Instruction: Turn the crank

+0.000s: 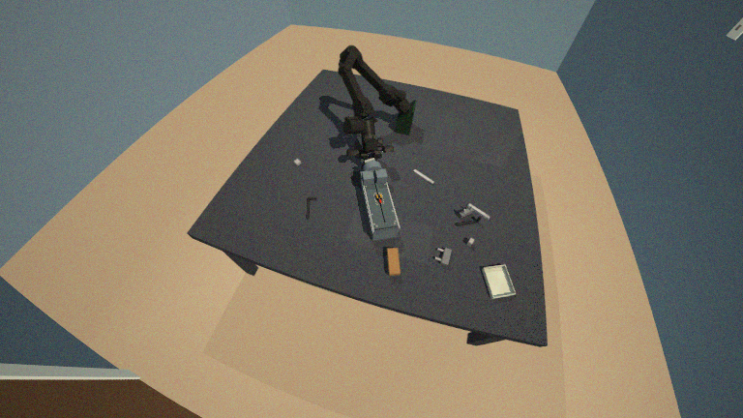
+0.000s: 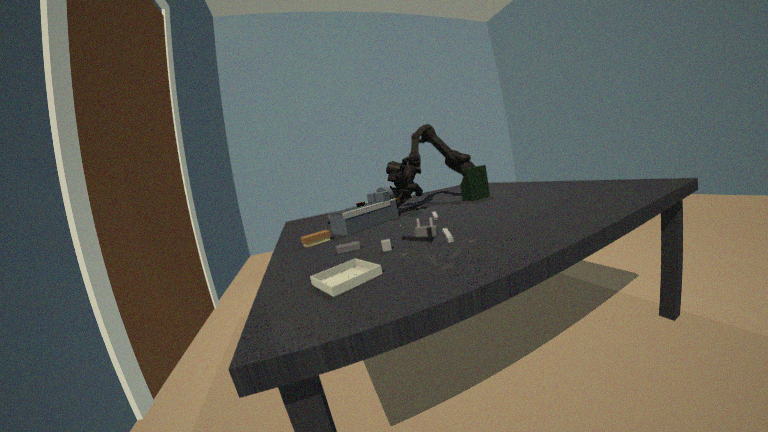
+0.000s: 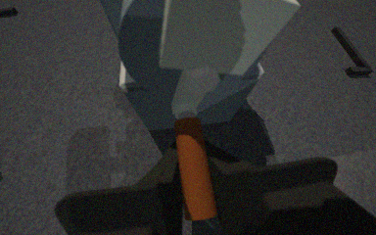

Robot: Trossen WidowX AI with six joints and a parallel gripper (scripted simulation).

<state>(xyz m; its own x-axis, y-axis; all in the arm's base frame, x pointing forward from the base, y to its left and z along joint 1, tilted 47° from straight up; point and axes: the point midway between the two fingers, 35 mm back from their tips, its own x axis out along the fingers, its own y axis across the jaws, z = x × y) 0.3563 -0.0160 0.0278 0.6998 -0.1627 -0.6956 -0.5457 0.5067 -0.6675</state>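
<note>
Now: gripper tip 4 cm below the crank. The rest, counted from my gripper tip: orange crank handle: 2 cm behind, 1 cm to the right, 3 cm above; then red pointer: 16 cm ahead, 10 cm to the left, 5 cm above; then orange block: 32 cm ahead, 21 cm to the left, 2 cm below.
</note>
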